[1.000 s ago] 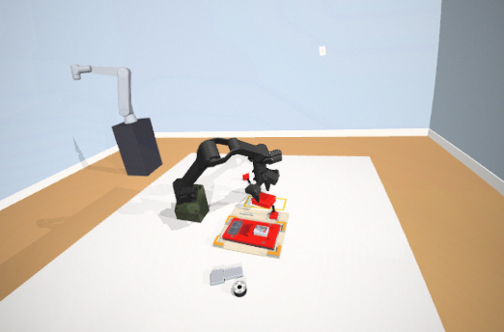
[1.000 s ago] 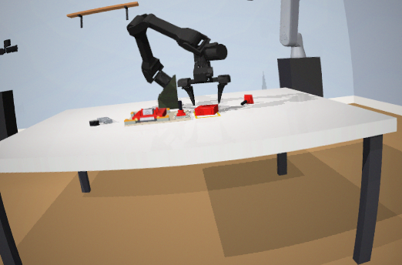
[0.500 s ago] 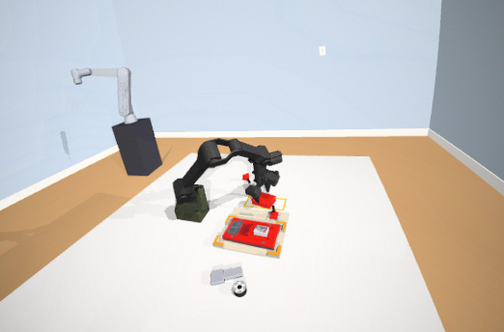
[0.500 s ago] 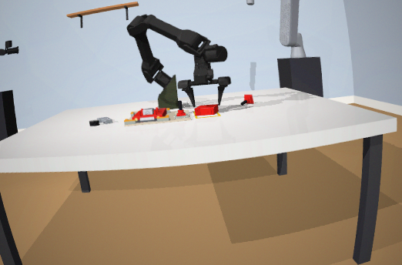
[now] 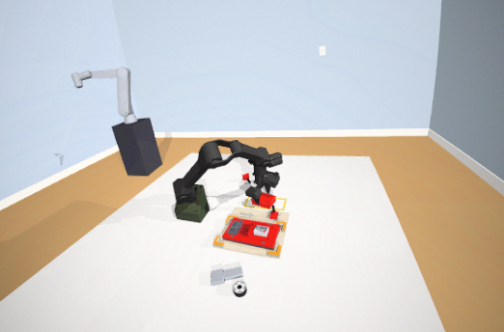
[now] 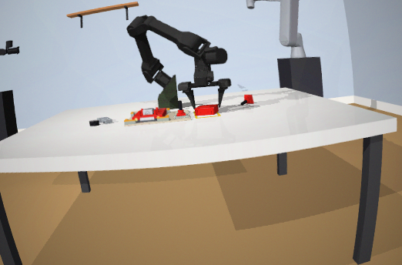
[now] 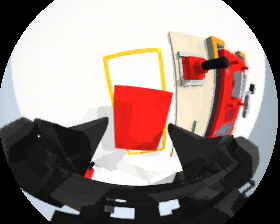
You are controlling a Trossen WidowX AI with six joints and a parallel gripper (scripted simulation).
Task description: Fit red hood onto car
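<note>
The red hood is right at my gripper tip. From my gripper tip the other things lie so: grey engine block (30 mm ahead, 210 mm to the right, 10 mm above); small wheel (10 mm behind, 430 mm to the right, 10 mm below).
</note>
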